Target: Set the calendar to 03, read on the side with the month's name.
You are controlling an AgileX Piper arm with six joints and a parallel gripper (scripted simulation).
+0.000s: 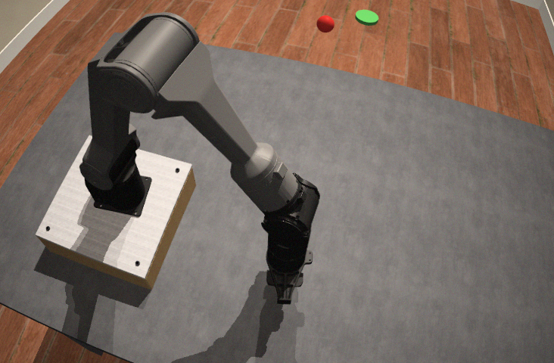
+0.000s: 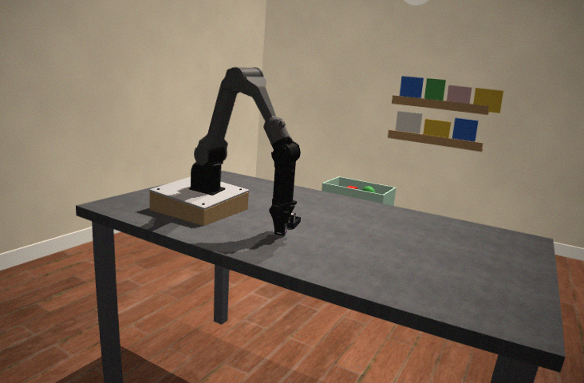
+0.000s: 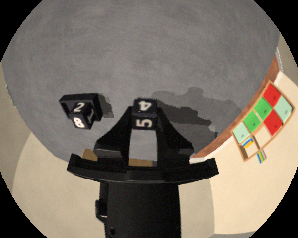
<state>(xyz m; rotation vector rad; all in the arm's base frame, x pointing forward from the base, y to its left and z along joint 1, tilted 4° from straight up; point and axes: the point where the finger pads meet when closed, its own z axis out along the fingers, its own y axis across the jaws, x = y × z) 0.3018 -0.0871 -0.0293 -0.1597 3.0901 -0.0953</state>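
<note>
Now: hand right at the black cube. Also, from my hand: dark tray (1 cm behind, 11 cm to the left, 1 cm below).
</note>
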